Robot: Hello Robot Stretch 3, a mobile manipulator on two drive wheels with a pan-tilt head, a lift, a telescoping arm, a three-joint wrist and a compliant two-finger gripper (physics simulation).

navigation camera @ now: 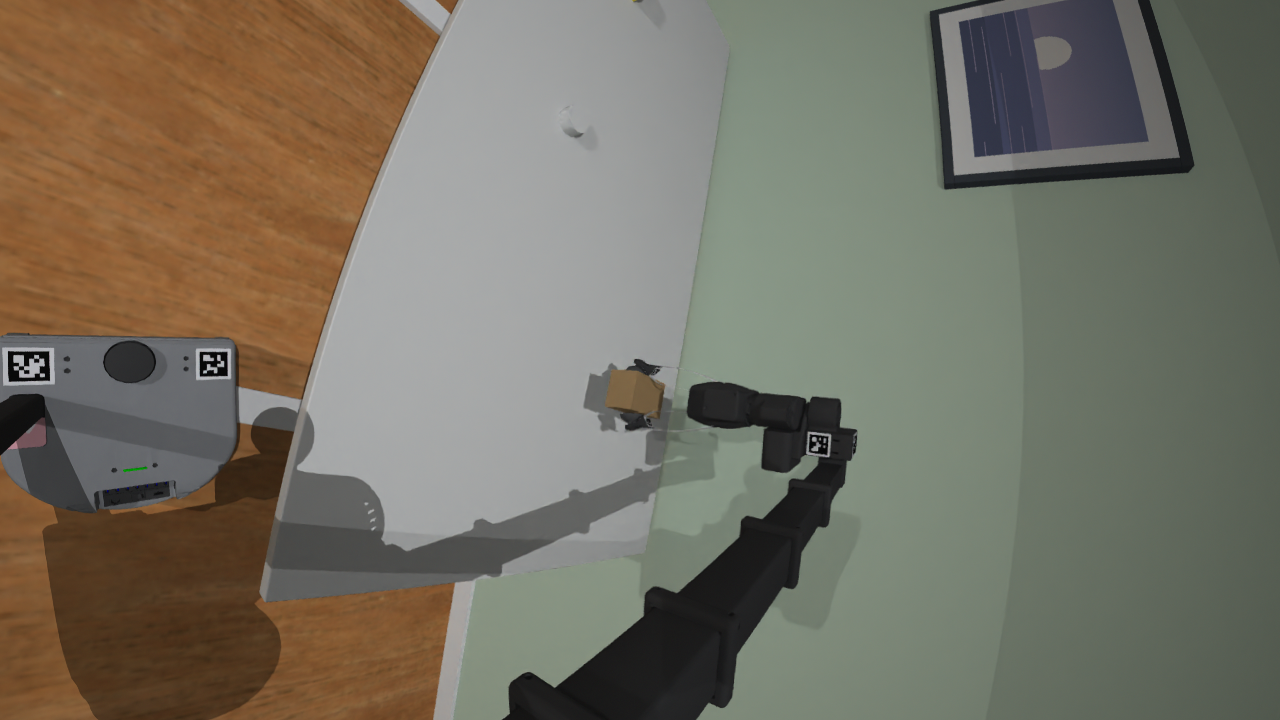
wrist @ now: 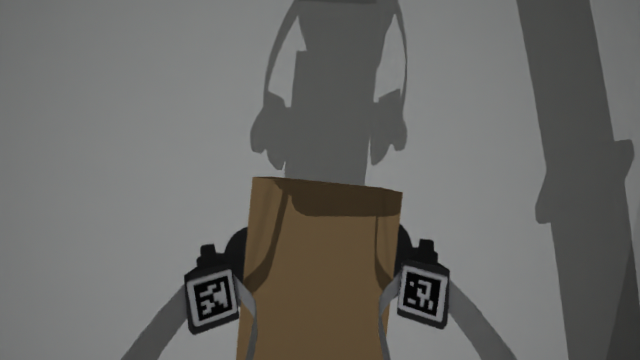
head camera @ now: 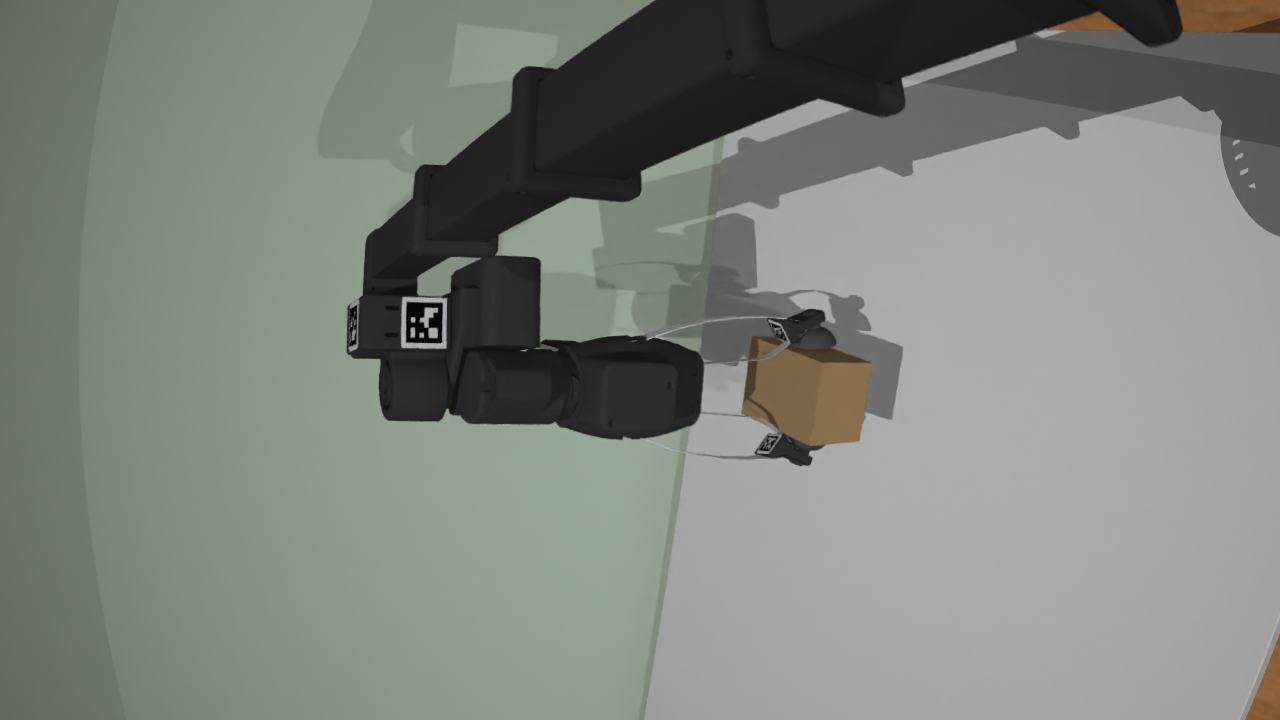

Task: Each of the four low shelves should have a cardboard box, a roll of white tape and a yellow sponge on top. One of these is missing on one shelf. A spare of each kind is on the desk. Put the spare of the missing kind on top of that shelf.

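Where they show: robot's base, link origin: (navigation camera: 131,359).
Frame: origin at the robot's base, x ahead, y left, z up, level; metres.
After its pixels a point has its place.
My gripper (head camera: 802,391) @[y -0.608, x -0.023, z 0.812 m] (navigation camera: 639,394) @[y -0.608, x -0.023, z 0.812 m] (wrist: 317,250) @[y -0.608, x -0.023, z 0.812 m] is shut on a brown cardboard box (head camera: 843,404) @[y -0.558, x -0.009, z 0.837 m] (navigation camera: 625,391) @[y -0.557, x -0.013, z 0.848 m] (wrist: 320,310), one fingertip on each side. The box hangs above the light grey desk (head camera: 984,555) @[y -0.498, x 0.120, z 0.720 m] (navigation camera: 483,268) @[y -0.382, x 0.161, z 0.720 m] (wrist: 100,150), near its wall-side edge, with its shadow set apart from it. In the navigation view, the roll of white tape (navigation camera: 574,129) @[y -0.528, x 0.421, z 0.743 m] stands farther along the desk, and a small yellow bit, perhaps the sponge, shows at the top image edge. The four low shelves do not show in these views.
The green wall (head camera: 358,537) @[y -1.021, x 0.126, z 1.094 m] (navigation camera: 850,268) @[y -1.053, x 0.251, z 1.101 m] runs along the desk's far edge, with a framed picture (navigation camera: 993,152) @[y -1.096, x 0.504, z 1.404 m] on it. My telescoping arm (head camera: 644,116) @[y -0.273, x -0.086, z 1.164 m] (navigation camera: 680,617) @[y -0.202, x -0.084, z 1.147 m] reaches over the desk's end. My base (navigation camera: 179,420) @[y -0.072, x -0.107, z 0.160 m] stands on the wooden floor (navigation camera: 205,179) @[y -0.115, x 0.397, z 0.000 m] beside the opposite desk edge.
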